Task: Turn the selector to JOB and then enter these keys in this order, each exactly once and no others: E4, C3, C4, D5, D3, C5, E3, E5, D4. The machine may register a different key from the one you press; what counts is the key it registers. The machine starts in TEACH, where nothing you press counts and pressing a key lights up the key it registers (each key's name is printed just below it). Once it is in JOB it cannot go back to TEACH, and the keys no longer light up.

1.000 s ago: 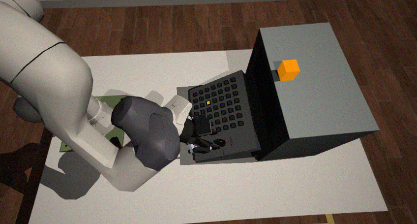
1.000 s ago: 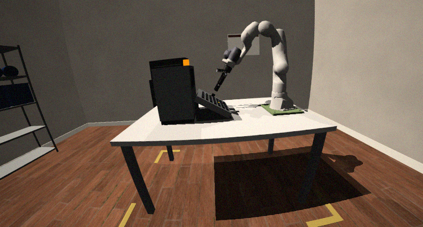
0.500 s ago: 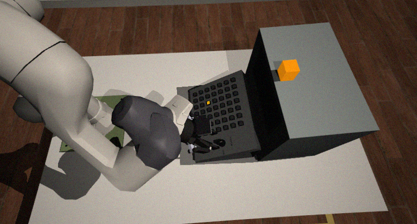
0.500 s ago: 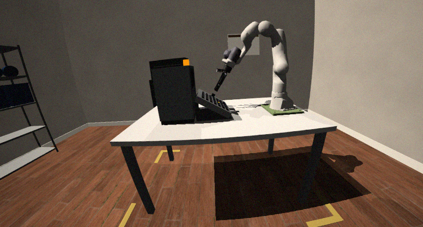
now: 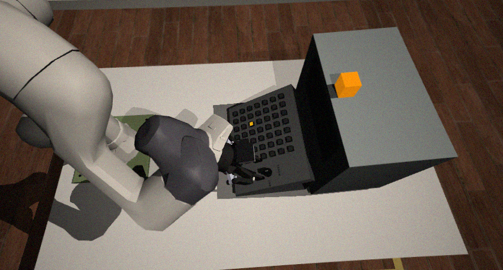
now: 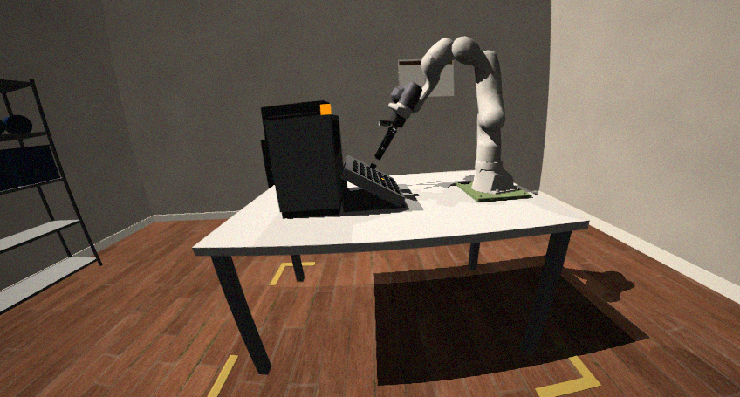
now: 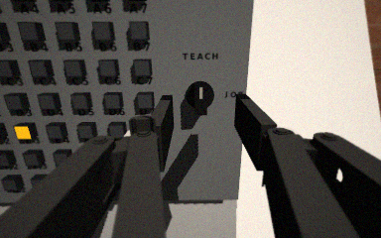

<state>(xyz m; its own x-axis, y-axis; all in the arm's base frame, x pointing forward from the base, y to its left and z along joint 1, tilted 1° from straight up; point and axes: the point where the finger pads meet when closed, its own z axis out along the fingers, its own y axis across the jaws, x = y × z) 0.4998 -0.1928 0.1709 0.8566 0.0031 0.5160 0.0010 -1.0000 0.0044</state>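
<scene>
Now: hand 6 cm above the selector knob and 4 cm short of it. The rest, counted from my hand: c6 key (9 cm to the left, 7 cm ahead, 6 cm below); key C5 (13 cm to the left, 7 cm ahead, 6 cm below); a7 key (13 cm ahead, 6 cm to the left, 2 cm below).
</scene>
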